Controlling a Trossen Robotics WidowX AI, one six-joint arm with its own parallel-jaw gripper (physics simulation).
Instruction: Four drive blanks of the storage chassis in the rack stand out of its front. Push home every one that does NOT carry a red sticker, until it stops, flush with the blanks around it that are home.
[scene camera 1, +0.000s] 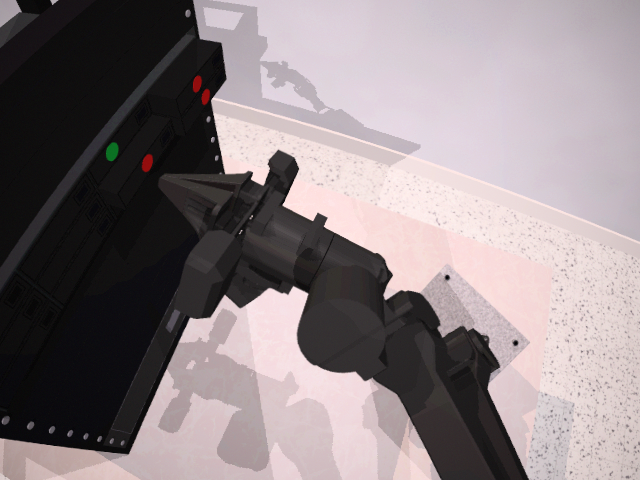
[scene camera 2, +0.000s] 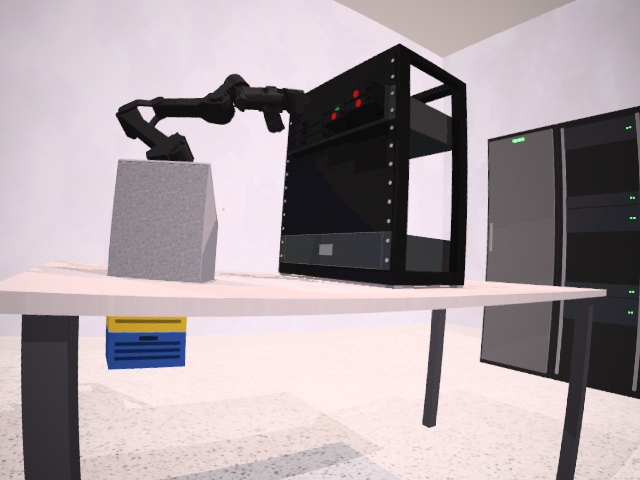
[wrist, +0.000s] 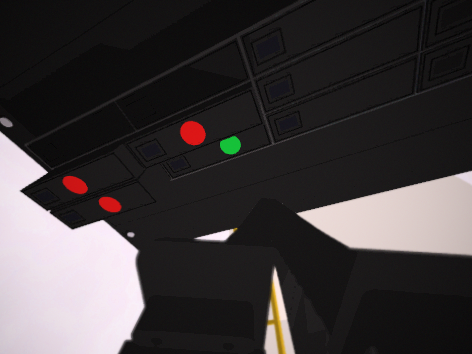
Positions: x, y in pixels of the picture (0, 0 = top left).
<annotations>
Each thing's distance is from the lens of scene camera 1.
my gripper (scene camera 1: 160, 179): 38 cm
black rack (scene camera 1: 105, 105): 44 cm
</annotations>
